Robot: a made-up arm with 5 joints.
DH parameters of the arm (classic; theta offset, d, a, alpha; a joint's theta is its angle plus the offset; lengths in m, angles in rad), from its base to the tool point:
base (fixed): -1.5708 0.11 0 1.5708
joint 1: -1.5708 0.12 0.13 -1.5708
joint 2: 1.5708 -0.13 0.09 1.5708
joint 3: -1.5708 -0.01 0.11 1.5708
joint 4: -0.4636 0 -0.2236 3.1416
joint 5: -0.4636 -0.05 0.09 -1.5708
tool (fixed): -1.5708 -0.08 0 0
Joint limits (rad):
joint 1: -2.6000..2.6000
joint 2: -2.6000..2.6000
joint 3: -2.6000..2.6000
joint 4: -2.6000..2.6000
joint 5: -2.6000..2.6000
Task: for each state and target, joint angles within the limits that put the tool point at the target. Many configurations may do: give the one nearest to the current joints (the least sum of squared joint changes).
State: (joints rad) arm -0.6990 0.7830 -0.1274 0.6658 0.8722
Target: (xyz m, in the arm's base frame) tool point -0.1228 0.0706 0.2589
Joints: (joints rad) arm -1.4524 0.6050 0.0723 0.9809 1.2308
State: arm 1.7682 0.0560 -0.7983 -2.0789 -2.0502
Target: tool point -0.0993 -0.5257 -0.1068
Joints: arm 1.9558 0.4150 -0.4418 -1.8259 -2.1164
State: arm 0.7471 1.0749 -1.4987 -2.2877 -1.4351
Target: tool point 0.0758 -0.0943 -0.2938
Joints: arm 0.3777 1.5128 -1.6229 -1.7898 -1.4749
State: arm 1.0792 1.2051 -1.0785 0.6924 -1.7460
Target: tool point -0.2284 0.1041 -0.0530
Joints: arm 2.1672 1.4978 -1.5535 0.9070 -1.7139
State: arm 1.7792 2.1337 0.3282 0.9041 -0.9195
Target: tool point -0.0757 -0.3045 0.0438
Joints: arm 1.7333 2.6000 1.2583 0.9785 -1.3864
